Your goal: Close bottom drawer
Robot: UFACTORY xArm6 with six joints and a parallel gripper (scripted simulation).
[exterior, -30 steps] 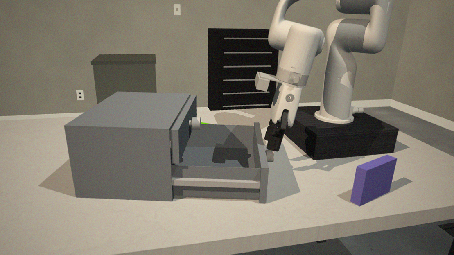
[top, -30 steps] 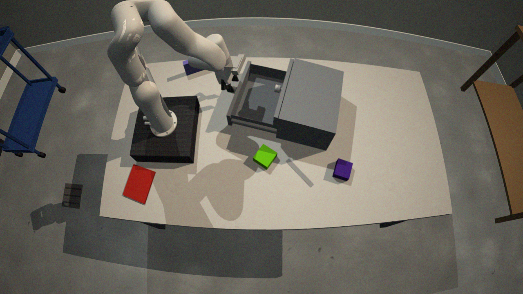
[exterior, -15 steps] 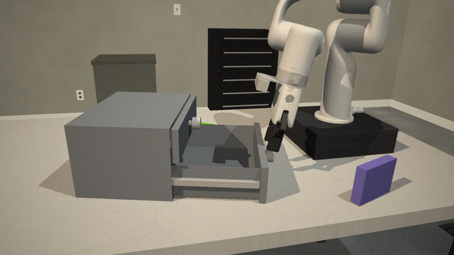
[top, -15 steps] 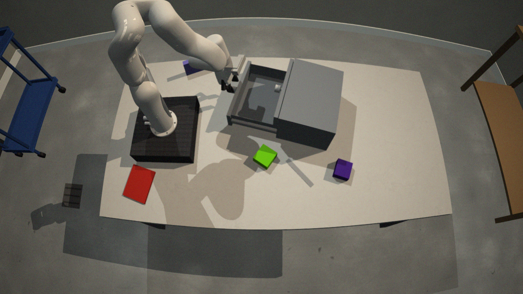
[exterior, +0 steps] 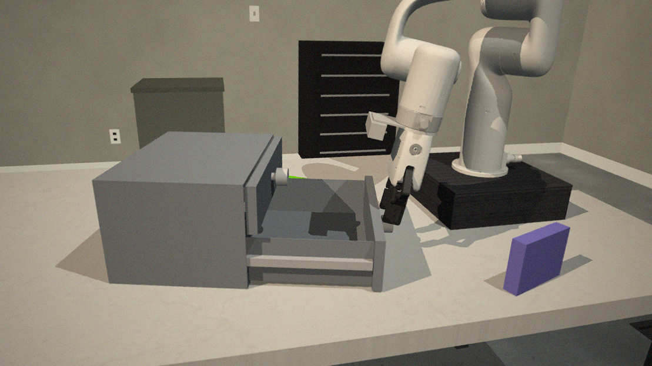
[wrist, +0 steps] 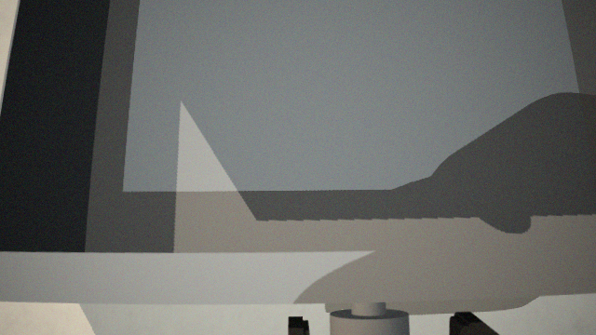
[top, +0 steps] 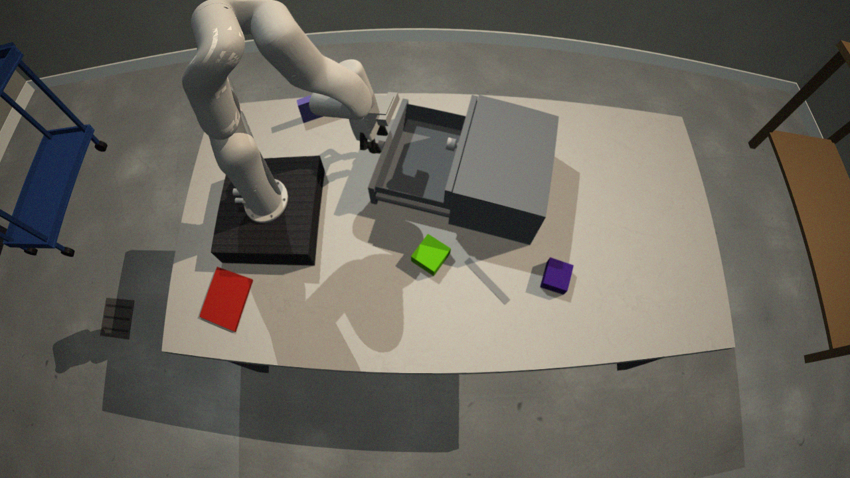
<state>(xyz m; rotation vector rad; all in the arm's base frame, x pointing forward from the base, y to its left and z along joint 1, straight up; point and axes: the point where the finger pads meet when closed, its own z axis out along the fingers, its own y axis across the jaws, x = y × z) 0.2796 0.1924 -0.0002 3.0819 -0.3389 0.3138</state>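
Now: the drawer 130 mm ahead of my hand, 50 mm below it and 30 mm to the right of it. From my hand the other things lie so: grey cabinet 230 mm ahead, 50 mm to the right, 10 mm below; then green block 290 mm to the right, 150 mm ahead, 60 mm below; then purple block 200 mm behind, 150 mm to the left, 40 mm below.
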